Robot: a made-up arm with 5 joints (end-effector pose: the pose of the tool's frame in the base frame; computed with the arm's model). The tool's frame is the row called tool.
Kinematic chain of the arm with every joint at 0, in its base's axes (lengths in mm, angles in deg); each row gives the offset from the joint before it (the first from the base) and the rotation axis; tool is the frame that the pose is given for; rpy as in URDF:
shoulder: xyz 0 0 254.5 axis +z
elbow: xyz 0 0 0 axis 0 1 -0.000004
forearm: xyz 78.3 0 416.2 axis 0 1 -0.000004
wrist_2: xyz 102.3 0 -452 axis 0 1 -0.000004
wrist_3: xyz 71.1 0 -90.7 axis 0 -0.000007 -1
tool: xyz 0 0 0 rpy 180 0 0
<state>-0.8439 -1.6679 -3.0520 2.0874 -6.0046</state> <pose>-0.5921 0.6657 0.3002 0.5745 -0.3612 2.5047</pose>
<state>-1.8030 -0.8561 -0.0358 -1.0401 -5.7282</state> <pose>-0.0489 -0.2070 0.4808 0.5296 -1.2817 1.6283</pose>
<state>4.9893 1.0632 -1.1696 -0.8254 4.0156</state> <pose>0.1823 -0.6413 -0.0472 1.9618 1.0385 -0.2326</pose>
Working (the frame after each row of the table, in the pose's form):
after shoulder: 0.0000 0.0000 0.2545 0.0000 0.0000 -1.2939
after elbow: 0.0000 0.0000 0.2545 0.6838 0.9053 -1.1629
after forearm: 0.1098 -0.3865 0.3884 -0.0688 -0.0911 -1.2926
after wrist_2: 0.1508 -0.5305 -0.0502 -0.6002 -0.7945 -1.1936
after wrist_3: 0.1823 -0.6413 -0.0472 -0.9460 0.2016 0.9000

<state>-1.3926 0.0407 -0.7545 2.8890 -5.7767</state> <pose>0.0626 -0.3478 0.3855 -0.6907 0.9649 2.0432</pose>
Working (the frame after each row of the table, in the pose's form):
after shoulder: 0.0000 0.0000 0.2545 0.0000 0.0000 -1.3926
after elbow: 0.0000 0.0000 0.2545 0.0283 0.0339 -1.3924
after forearm: 0.0169 -0.0937 0.6672 -0.4955 -0.5928 -1.3290
after wrist_2: 0.0830 -0.4610 0.3925 1.4666 1.7544 -0.7695
after wrist_3: 0.0626 -0.3478 0.3855 1.0228 2.1555 -1.0179

